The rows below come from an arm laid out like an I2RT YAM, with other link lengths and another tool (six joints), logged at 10 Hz.
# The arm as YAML. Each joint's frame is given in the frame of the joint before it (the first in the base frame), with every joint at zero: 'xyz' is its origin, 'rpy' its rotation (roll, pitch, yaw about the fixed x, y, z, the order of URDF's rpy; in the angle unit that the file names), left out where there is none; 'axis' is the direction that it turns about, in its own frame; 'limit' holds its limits. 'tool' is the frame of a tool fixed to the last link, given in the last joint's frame.
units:
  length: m
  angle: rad
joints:
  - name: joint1
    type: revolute
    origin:
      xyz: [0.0, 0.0, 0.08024]
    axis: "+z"
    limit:
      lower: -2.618
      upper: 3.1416
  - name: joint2
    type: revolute
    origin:
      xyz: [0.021, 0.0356, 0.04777]
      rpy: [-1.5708, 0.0, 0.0]
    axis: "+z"
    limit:
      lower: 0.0
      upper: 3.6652
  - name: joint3
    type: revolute
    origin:
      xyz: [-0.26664, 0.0, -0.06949]
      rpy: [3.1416, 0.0, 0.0]
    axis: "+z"
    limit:
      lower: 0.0
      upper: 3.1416
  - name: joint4
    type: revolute
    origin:
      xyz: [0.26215, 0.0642, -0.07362]
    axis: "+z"
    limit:
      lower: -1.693
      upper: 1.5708
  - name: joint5
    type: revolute
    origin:
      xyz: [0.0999, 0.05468, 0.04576]
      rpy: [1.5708, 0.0, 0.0]
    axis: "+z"
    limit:
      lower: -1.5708
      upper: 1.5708
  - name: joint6
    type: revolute
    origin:
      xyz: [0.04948, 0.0, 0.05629]
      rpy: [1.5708, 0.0, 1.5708]
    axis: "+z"
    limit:
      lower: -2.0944
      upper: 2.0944
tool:
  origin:
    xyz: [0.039, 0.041, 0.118]
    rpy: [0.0, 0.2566, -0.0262]
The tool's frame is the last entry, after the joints.
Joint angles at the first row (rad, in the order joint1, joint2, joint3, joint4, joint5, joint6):
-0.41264, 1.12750, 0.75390, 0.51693, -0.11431, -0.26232
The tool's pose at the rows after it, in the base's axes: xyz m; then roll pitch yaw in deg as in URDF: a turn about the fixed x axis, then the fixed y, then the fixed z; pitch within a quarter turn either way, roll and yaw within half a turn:
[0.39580 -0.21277 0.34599 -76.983 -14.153 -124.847]
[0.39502 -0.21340 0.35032 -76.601 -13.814 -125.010]
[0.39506 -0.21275 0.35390 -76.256 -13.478 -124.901]
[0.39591 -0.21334 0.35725 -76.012 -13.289 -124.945]
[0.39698 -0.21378 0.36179 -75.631 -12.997 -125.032]
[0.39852 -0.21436 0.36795 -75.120 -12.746 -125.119]
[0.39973 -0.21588 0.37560 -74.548 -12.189 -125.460]
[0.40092 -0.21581 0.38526 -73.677 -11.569 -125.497]
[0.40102 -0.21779 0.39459 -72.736 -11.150 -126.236]
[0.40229 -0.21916 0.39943 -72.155 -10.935 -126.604]
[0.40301 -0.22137 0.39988 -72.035 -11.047 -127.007]
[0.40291 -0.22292 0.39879 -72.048 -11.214 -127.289]
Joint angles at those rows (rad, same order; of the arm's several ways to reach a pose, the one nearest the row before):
-0.41567, 1.12784, 0.76619, 0.51238, -0.11376, -0.25627
-0.41819, 1.12522, 0.77350, 0.51047, -0.11434, -0.25153
-0.41811, 1.12338, 0.77907, 0.51052, -0.11679, -0.24639
-0.41897, 1.12719, 0.78910, 0.50931, -0.11743, -0.24377
-0.41884, 1.13168, 0.80136, 0.50929, -0.11665, -0.24006
-0.41878, 1.13811, 0.81864, 0.50813, -0.11656, -0.23738
-0.41954, 1.14558, 0.84034, 0.50615, -0.11211, -0.23044
-0.41898, 1.15029, 0.86254, 0.50627, -0.11240, -0.22251
-0.41917, 1.15652, 0.88382, 0.50866, -0.10230, -0.22088
-0.41896, 1.16536, 0.89669, 0.51520, -0.09738, -0.22052
-0.42107, 1.17289, 0.90124, 0.51942, -0.09357, -0.22393
-0.42326, 1.17580, 0.89967, 0.52273, -0.09157, -0.22733

